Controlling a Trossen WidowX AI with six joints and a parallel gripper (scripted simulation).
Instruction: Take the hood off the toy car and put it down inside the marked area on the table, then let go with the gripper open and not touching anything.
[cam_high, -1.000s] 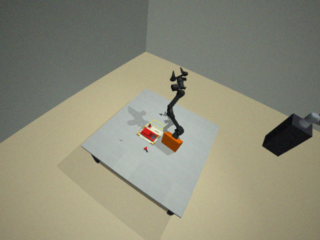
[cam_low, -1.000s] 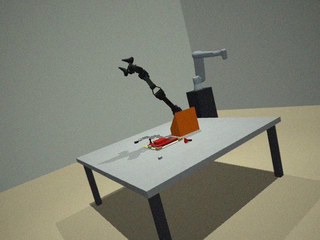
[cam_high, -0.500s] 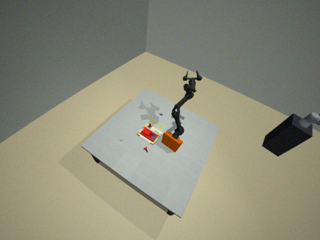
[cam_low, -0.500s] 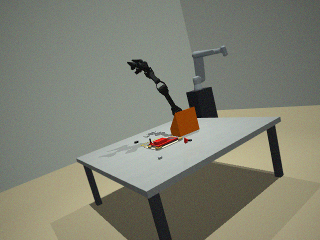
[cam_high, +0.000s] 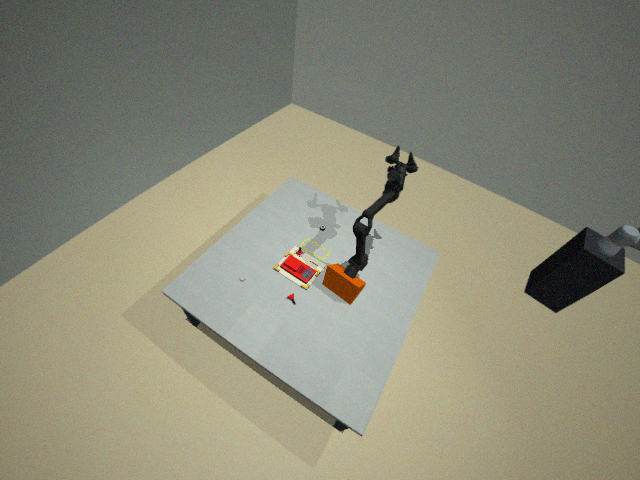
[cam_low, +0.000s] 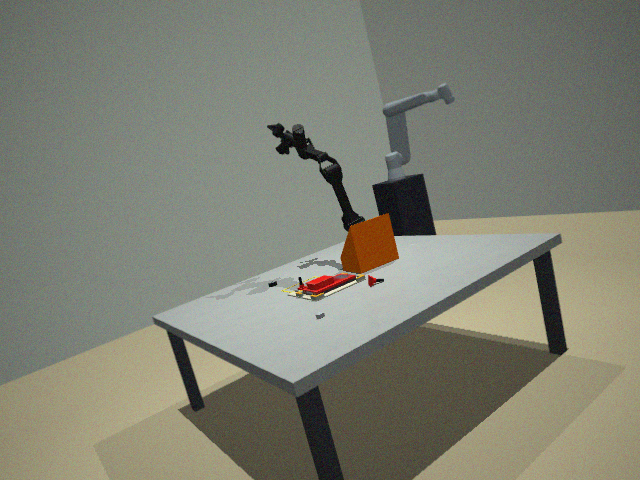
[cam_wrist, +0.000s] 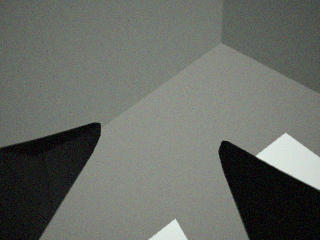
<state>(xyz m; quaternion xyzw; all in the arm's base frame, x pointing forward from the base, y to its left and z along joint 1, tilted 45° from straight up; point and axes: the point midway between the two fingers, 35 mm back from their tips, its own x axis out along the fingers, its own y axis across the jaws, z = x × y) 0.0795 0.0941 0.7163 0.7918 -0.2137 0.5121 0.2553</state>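
Right now my gripper tip is 68 cm above the hood, 59 cm to the right of it and 20 cm short of it.
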